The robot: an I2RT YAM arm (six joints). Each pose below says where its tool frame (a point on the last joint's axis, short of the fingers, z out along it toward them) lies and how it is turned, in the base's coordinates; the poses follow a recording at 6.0 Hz.
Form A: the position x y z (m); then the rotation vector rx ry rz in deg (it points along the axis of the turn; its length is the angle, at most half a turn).
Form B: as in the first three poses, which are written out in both.
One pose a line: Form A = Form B
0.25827, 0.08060, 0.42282, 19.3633, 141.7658, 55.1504 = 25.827, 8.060, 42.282, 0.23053, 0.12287, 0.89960, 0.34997
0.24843, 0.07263, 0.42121, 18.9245, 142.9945, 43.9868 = 24.843, 7.263, 42.121, 0.25208, 0.12144, 0.91762, 0.28227
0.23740, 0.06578, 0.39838, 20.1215, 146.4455, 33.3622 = 23.740, 6.578, 39.838, 0.24582, 0.12871, 0.93673, 0.21340
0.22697, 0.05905, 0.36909, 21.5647, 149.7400, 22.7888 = 22.697, 5.905, 36.909, 0.23352, 0.13706, 0.95169, 0.14484
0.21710, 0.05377, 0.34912, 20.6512, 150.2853, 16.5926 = 21.710, 5.377, 34.912, 0.23682, 0.13148, 0.95680, 0.10564
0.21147, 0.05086, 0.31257, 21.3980, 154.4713, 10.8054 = 21.147, 5.086, 31.257, 0.20518, 0.13397, 0.96715, 0.06765
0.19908, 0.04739, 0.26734, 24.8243, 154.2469, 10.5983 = 19.908, 4.739, 26.734, 0.20287, 0.15523, 0.96455, 0.06627
